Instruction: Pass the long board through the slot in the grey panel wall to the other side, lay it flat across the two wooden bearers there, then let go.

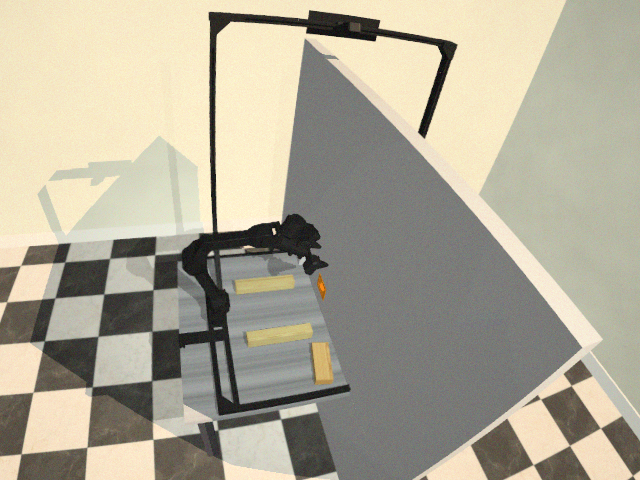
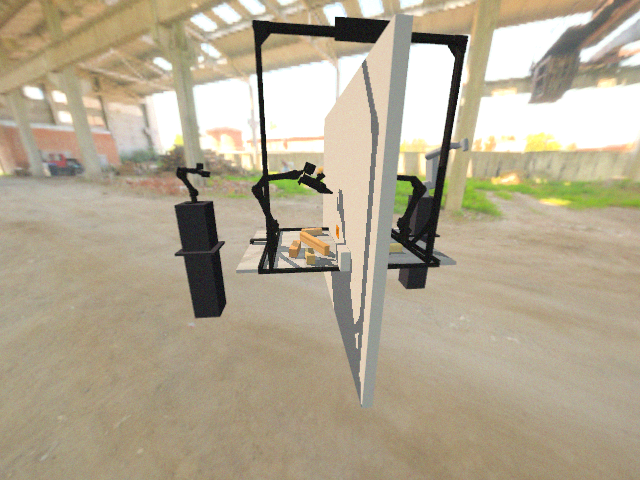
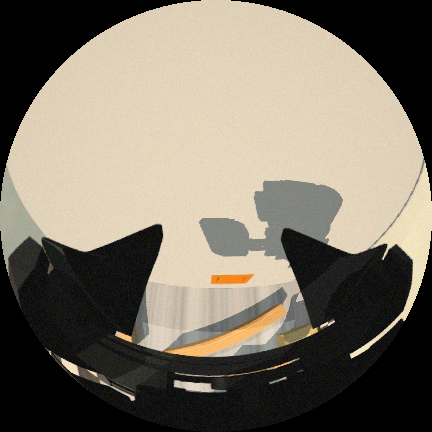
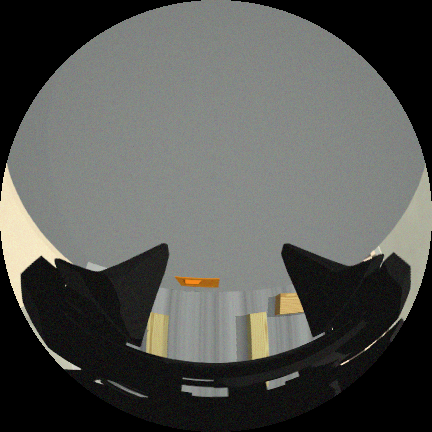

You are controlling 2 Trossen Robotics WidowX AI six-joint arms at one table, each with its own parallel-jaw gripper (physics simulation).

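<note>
The long orange-brown board lies at a slant on the left arm's side of the panel wall. The orange-rimmed slot sits low in the wall. On the other side, two pale yellow bearers lie apart and roughly parallel. My left gripper is open and empty, above the board and facing the wall. My right gripper is open and empty, near the wall above the slot's level.
A wooden block lies beside the nearer bearer, close to the wall. Smaller blocks lie around the board. A black frame stands around the table. The wall divides the two arms' sides.
</note>
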